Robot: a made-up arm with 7 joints.
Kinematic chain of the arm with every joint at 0, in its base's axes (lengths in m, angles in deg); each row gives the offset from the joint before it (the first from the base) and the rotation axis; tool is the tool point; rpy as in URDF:
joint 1: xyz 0 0 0.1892 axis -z
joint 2: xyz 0 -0.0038 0.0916 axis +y
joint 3: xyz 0 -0.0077 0.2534 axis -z
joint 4: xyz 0 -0.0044 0.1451 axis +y
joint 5: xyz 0 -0.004 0.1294 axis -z
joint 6: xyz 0 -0.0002 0.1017 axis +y
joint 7: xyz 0 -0.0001 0.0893 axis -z
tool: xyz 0 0 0 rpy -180 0 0
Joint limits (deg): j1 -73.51..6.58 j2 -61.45..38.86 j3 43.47..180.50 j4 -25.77..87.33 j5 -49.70..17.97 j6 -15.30..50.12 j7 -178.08..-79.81
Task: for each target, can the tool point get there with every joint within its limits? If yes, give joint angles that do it. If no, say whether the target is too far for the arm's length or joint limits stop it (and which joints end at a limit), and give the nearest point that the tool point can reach.
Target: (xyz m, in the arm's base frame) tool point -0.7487 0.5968 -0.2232
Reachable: no: too far | nearest point -0.5217 0.0781 0.2080 | short by 0.712 m
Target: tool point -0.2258 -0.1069 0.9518
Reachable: yes | joints -9.74 -16.72 116.71 11.50 -7.09 1.72 -90.87
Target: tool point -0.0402 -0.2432 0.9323
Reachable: yes | joints -35.72 -13.54 92.99 30.60 -41.63 -0.09 -130.10
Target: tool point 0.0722 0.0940 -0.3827
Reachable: no: joint limits stop it (at a limit: joint 1, joint 2, joint 3, joint 4, joint 6) | nearest point -0.4375 0.0585 0.1896 | short by 0.767 m
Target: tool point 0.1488 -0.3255 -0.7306
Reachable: no: too far | nearest point -0.0550 -0.4535 0.1918 | short by 0.953 m
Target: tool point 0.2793 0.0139 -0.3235
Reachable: no: joint limits stop it (at a limit: joint 2, joint 3, joint 4, joint 6) | nearest point 0.4401 0.0219 0.4120 | short by 0.753 m
